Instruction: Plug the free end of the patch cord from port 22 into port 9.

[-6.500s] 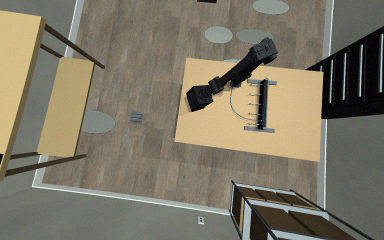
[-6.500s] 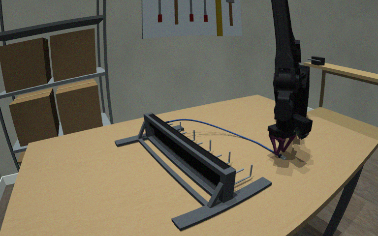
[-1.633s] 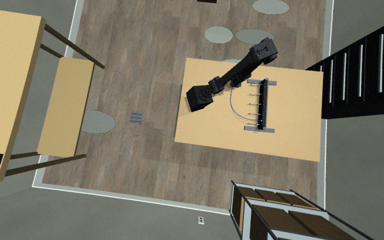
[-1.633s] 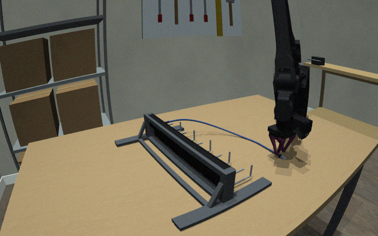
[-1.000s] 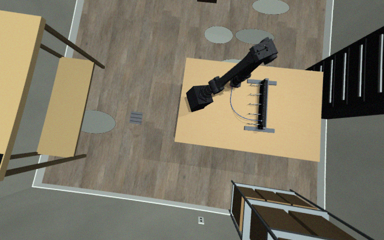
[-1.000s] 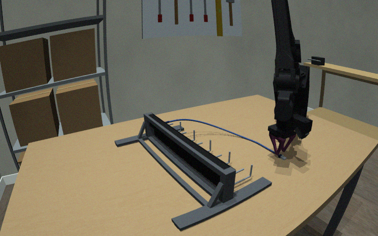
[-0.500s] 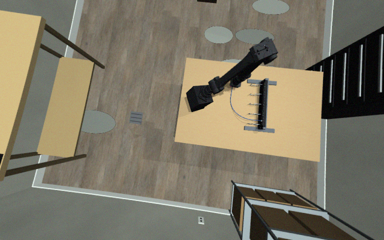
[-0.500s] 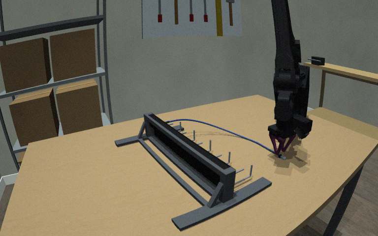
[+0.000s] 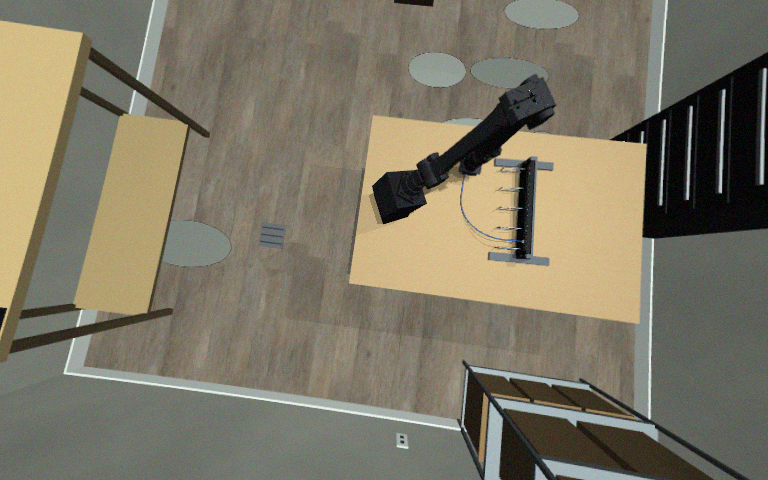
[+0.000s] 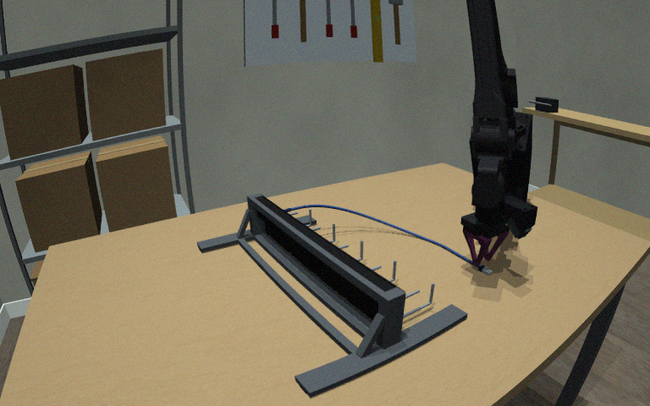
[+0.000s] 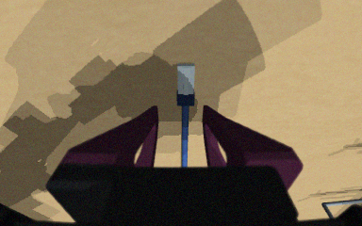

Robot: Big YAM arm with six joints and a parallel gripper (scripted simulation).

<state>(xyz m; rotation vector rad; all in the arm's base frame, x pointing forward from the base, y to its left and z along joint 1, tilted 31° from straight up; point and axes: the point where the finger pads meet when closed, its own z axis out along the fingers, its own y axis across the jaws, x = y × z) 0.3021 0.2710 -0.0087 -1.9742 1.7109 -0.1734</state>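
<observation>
My hand is 2 cm to the right of the grey plug and 2 cm above it.
</observation>
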